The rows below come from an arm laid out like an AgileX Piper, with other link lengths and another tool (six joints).
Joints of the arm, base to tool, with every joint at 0 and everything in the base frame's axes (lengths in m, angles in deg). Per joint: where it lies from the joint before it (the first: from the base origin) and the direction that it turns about. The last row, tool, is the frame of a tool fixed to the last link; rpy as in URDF.
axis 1: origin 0 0 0.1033 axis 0 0 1
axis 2: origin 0 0 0 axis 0 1 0
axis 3: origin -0.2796 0 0.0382 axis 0 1 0
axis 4: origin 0.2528 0 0.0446 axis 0.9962 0 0.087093
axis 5: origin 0 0 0 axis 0 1 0
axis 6: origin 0.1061 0 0.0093 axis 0.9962 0 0.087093
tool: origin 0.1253 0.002 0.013 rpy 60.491 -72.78 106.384
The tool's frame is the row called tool.
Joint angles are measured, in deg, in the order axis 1, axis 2, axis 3, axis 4, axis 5, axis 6. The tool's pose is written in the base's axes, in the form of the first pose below.
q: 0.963, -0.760, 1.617, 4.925, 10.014, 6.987
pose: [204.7 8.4 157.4 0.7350 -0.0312 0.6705 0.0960]
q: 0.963, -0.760, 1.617, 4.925, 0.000, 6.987
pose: [205.0 5.0 197.8 0.6738 -0.0462 0.7311 0.0965]
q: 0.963, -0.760, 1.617, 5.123, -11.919, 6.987
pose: [196.1 0.5 245.1 0.5946 -0.0650 0.7957 0.0950]
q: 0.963, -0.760, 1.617, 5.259, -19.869, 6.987
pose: [184.9 -2.6 275.1 0.5381 -0.0773 0.8341 0.0935]
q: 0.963, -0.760, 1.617, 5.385, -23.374, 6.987
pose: [178.6 -4.1 287.8 0.5124 -0.0831 0.8497 0.0924]
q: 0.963, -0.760, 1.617, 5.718, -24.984, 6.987
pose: [175.5 -5.3 293.4 0.5008 -0.0877 0.8564 0.0906]
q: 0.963, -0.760, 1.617, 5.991, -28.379, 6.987
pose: [168.3 -7.2 305.1 0.4754 -0.0944 0.8702 0.0888]
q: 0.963, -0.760, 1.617, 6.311, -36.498, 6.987
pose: [148.5 -11.2 331.1 0.4127 -0.1078 0.9003 0.0862]
